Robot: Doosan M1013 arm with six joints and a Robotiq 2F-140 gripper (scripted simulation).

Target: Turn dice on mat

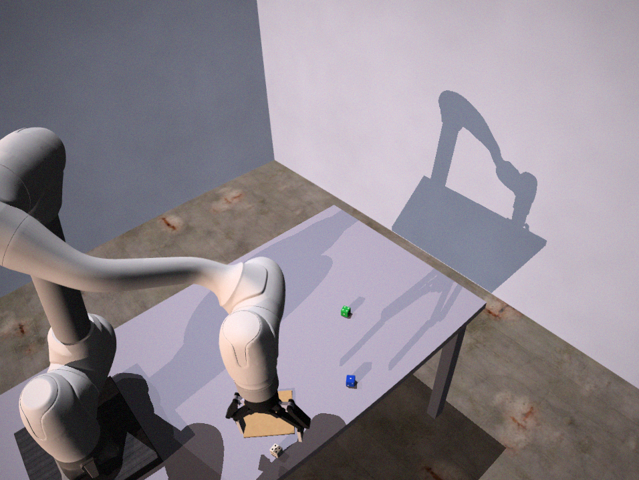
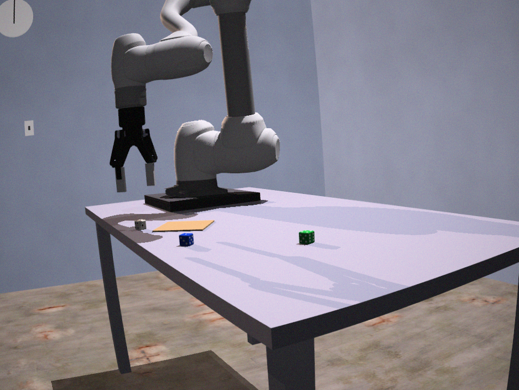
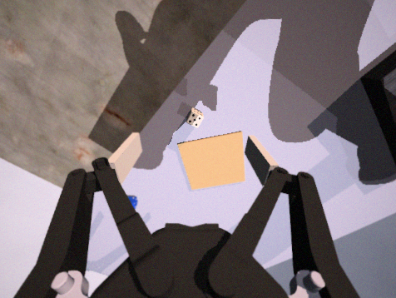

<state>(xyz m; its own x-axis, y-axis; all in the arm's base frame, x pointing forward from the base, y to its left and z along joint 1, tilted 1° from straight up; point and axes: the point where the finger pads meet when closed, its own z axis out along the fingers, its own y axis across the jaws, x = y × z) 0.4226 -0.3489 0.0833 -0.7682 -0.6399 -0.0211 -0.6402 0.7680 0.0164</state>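
The white die is 110 mm below my hand. The rest, counted from my hand: green die: 470 mm ahead, 230 mm to the left, 110 mm below; tan mat: 60 mm ahead, 110 mm to the left, 120 mm below; blue die: 300 mm ahead, 30 mm to the left, 110 mm below.
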